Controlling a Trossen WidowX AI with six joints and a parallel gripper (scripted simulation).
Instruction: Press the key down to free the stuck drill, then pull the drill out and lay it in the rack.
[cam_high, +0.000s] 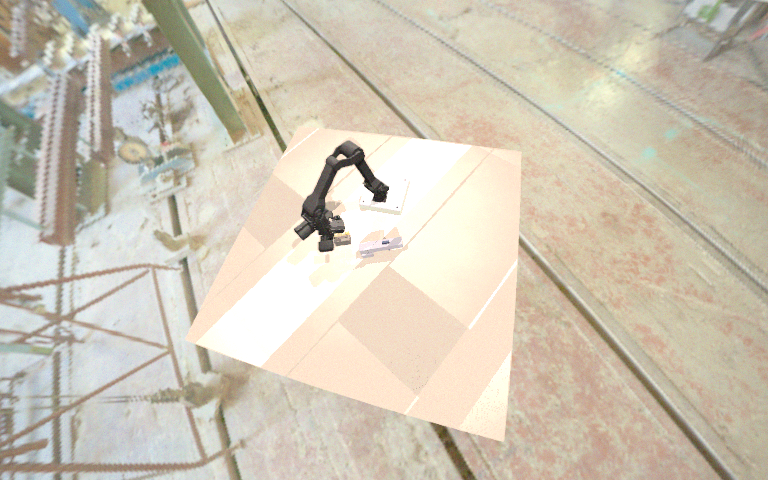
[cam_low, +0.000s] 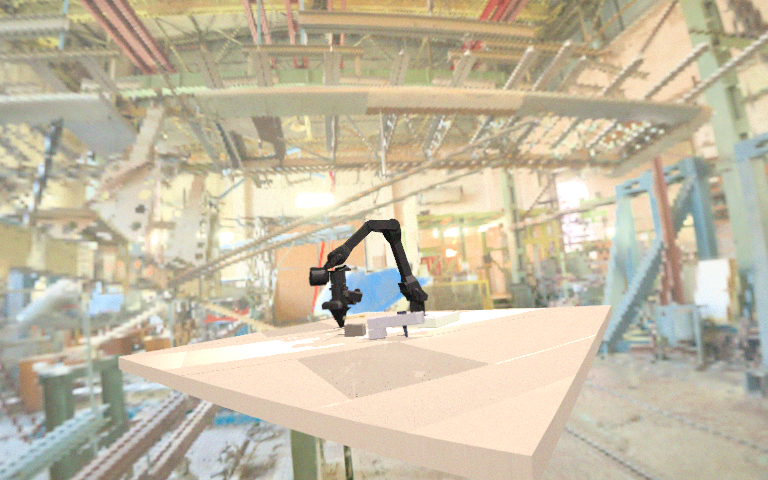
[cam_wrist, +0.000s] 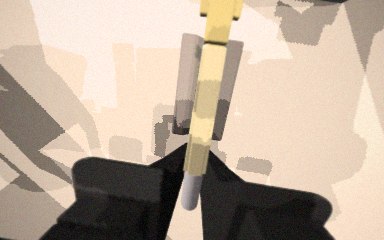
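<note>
The rack is 50 mm to the left of my gripper tip, 20 mm behind it and 10 mm below it. Round my gripper tip: housing 230 mm to the left, 20 mm above, 10 mm ahead.
</note>
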